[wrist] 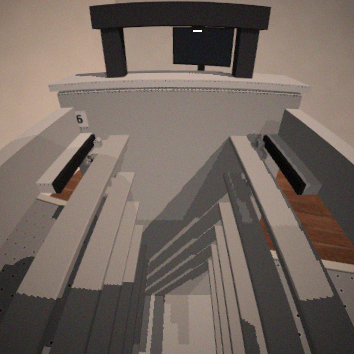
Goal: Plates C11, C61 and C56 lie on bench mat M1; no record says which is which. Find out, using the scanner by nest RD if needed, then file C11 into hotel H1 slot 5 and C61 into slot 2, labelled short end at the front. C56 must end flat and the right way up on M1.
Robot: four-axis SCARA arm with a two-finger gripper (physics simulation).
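Frame: origin at the arm's base, x left, y back, z up, level; metres.
Where they show: gripper, fingertip midpoint: (pixel 178 122).
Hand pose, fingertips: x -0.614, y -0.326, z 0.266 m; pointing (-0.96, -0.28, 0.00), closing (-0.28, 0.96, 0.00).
Observation:
Things, the pixels of their centre, and the offset from my fingertips. "spot": a spot on its surface instead. Level surfaces: height alone.
- grey plate hotel at the middle of its body: (pixel 165 257) dz -0.098, dx +0.022, dy -0.004 m
- slot label 6 at a spot on its surface: (pixel 80 119) spot: dz -0.001, dx +0.007, dy -0.059 m
- dark arch-shaped frame at a spot on its surface: (pixel 180 17) spot: dz +0.050, dx -0.019, dy -0.005 m
- pale perforated surface at its surface level: dz -0.253 m
My gripper (pixel 178 122) is open. Its two pale fingers with black pads stand far apart at the left and right, over the upper ledges of a grey plate hotel (pixel 175 117). No plate shows between the fingers. The hotel's paired ledges run down both sides of its open middle. A slot label "6" (pixel 80 119) is on the left wall near the back; a lower label is mostly hidden behind the left finger. The hotel's own name is not readable. Plates C11, C61 and C56, mat M1 and the scanner cannot be made out in this view.
A dark arch-shaped frame (pixel 180 17) stands at the hotel's back edge, with a dark screen (pixel 202 47) beyond it. The hotel's side walls rise outside both fingers. Brown wood (pixel 320 225) and a pale perforated surface (pixel 25 240) show below, beside the ledges.

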